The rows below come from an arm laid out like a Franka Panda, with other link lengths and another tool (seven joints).
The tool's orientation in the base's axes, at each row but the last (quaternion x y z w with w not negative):
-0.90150, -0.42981, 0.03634, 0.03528
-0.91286, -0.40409, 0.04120, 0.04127
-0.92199, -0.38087, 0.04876, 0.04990
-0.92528, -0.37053, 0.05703, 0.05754
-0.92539, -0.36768, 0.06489, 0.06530
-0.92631, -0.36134, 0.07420, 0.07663
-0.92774, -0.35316, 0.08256, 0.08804
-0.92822, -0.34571, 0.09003, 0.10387
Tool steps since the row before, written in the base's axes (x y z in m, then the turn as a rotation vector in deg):
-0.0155, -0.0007, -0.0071, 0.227, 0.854, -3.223
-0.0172, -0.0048, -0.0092, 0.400, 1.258, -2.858
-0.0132, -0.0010, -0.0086, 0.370, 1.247, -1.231
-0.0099, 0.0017, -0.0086, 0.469, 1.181, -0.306
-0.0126, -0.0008, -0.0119, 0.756, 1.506, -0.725
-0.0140, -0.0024, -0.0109, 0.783, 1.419, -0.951
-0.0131, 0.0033, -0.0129, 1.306, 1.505, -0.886
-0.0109, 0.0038, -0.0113, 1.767, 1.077, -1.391
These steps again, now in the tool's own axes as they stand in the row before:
-0.0100, -0.0109, 0.0085, 0.920, -0.055, 3.212
-0.0147, -0.0084, 0.0108, 1.320, -0.239, 2.848
-0.0096, -0.0074, 0.0102, 1.207, -0.462, 1.240
-0.0054, -0.0067, 0.0101, 1.174, -0.485, 0.308
-0.0088, -0.0059, 0.0138, 1.635, -0.456, 0.696
-0.0109, -0.0053, 0.0131, 1.614, -0.331, 0.904
-0.0063, -0.0080, 0.0157, 2.051, -0.073, 0.737
-0.0045, -0.0067, 0.0140, 2.160, 0.659, 1.057

